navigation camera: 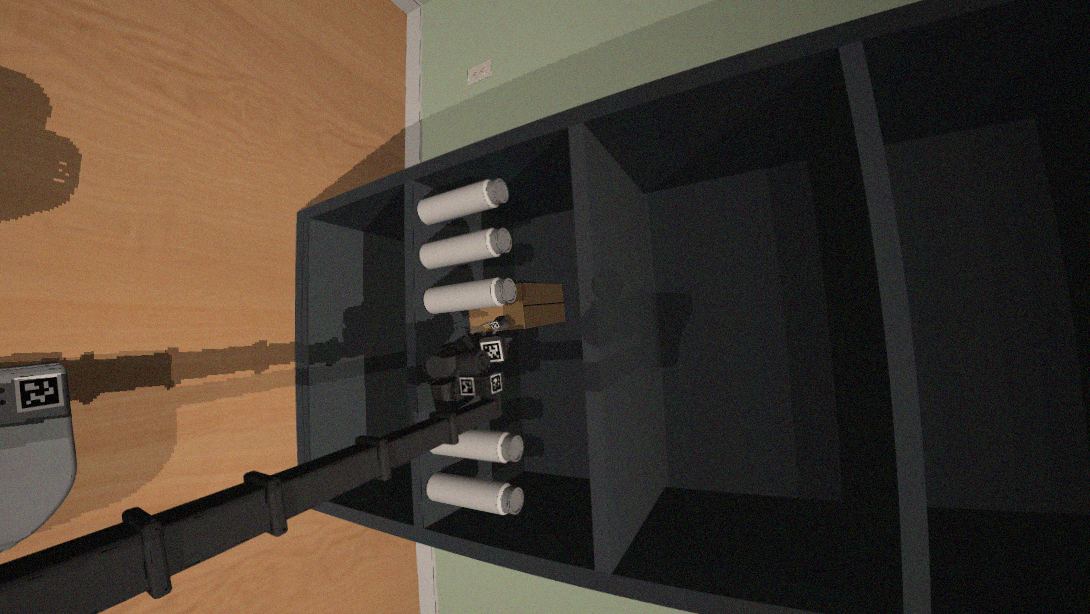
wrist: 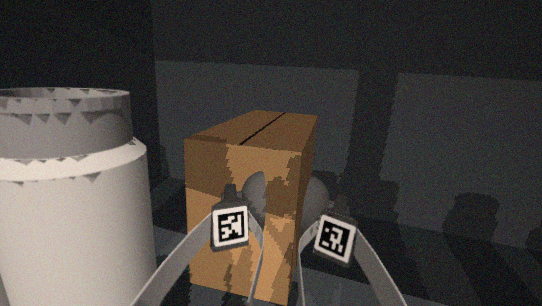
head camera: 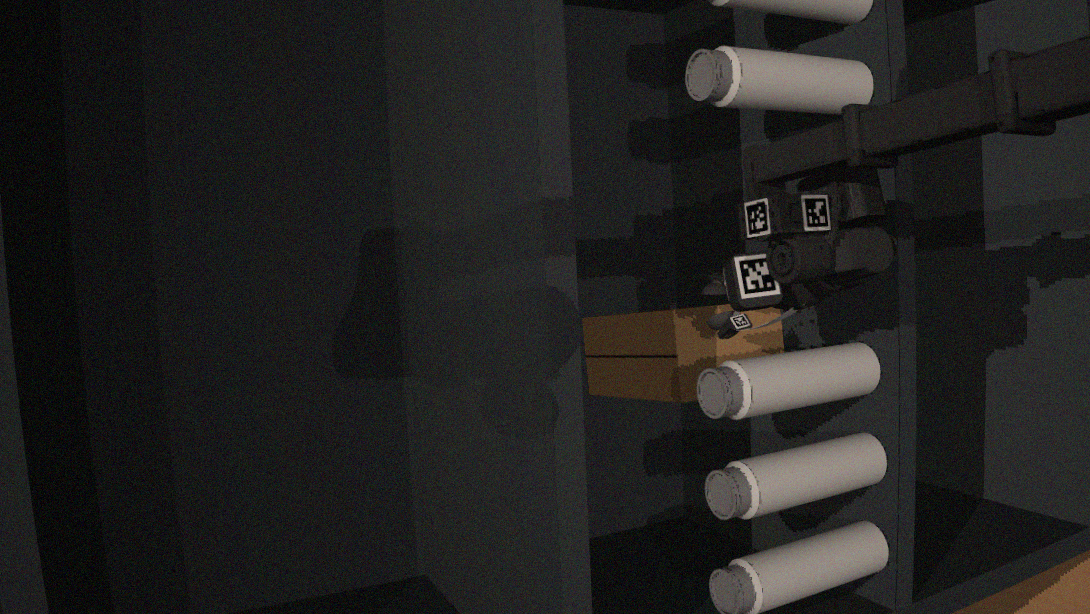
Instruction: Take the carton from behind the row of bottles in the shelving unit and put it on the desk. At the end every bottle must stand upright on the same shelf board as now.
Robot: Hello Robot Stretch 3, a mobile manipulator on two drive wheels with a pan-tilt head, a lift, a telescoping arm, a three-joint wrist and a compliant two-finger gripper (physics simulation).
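Places are measured from the robot's base along level axes (x right, y ahead, z up), in metres.
Pixels of known places: gripper, fingertip midpoint: (navigation camera: 507, 330) (head camera: 712, 308).
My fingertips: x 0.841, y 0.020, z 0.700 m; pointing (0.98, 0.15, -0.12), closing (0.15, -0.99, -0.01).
Ahead of a thing's pixels: the offset from my fingertips to its top centre.
The brown carton {dy +0.059, dx +0.187, dz +0.014 m} (head camera: 648, 358) (navigation camera: 543, 305) (wrist: 270, 165) stands upright behind the row of bottles in the shelving unit (head camera: 488, 114) (navigation camera: 911, 381). My gripper (head camera: 718, 306) (navigation camera: 503, 329) (wrist: 285, 195) is partly open and holds nothing. It reaches through a gap in the row. In the wrist view its left fingertip overlaps the carton's near face and its right fingertip is just past the carton's right edge; contact is unclear. White bottles with grey caps stand upright on both sides of the gap, among them one {dy +0.091, dx -0.077, dz +0.069 m} (head camera: 816, 379) (navigation camera: 465, 295) (wrist: 75, 230) close to the carton. The desk does not show.
Two more bottles {dy +0.204, dx -0.078, dz +0.069 m} (head camera: 823, 472) {dy +0.318, dx -0.073, dz +0.069 m} (head camera: 823, 564) stand on the carton's side. On the arm's side stand another bottle {dy -0.251, dx -0.111, dz +0.069 m} (head camera: 800, 80) and, in the navigation view, the end bottle {dy -0.359, dx -0.131, dz +0.069 m} (navigation camera: 469, 491). The telescoping arm (head camera: 938, 118) (navigation camera: 205, 507) crosses the row close to a bottle. The shelf divider (navigation camera: 591, 343) borders the compartment.
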